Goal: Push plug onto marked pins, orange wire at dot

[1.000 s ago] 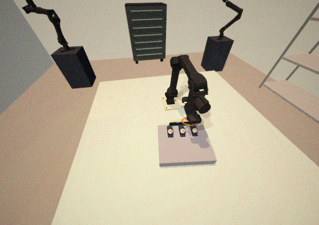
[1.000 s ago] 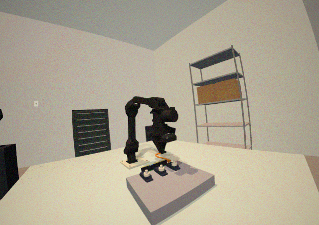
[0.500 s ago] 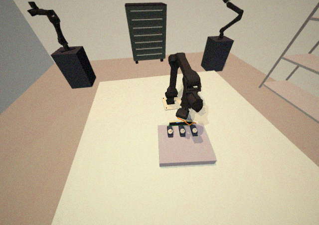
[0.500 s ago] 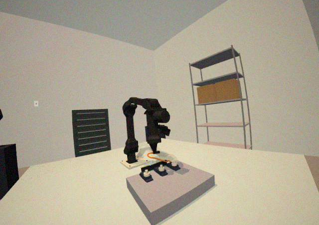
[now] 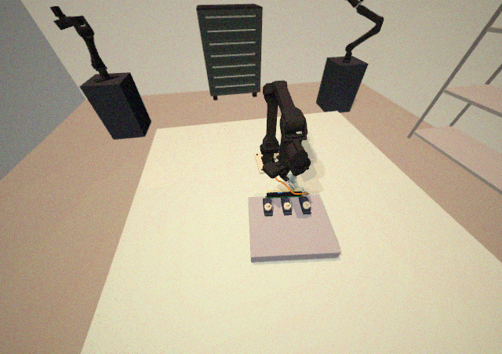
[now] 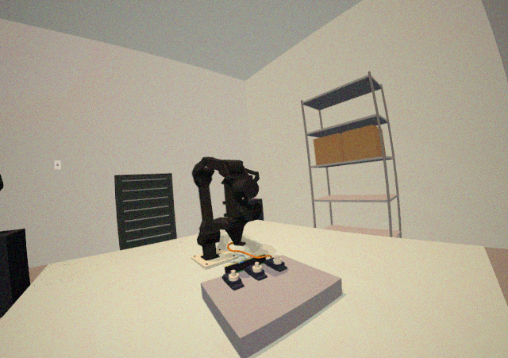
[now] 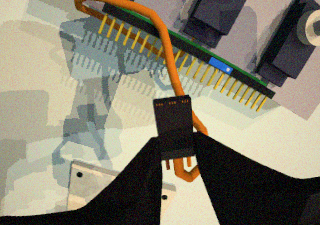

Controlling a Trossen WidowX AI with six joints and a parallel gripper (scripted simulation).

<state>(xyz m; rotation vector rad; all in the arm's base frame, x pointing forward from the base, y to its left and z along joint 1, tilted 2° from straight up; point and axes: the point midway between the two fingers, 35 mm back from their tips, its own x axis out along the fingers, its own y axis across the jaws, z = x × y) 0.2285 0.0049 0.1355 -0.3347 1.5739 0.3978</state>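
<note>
Right now the blue band is 5 cm below my gripper tip, 5 cm ahead of it and 2 cm to the right of it. From my gripper tip the other things lie so: grey printed holder 21 cm ahead, 9 cm below, 2 cm to the right; pin strip 6 cm below, 5 cm ahead.
</note>
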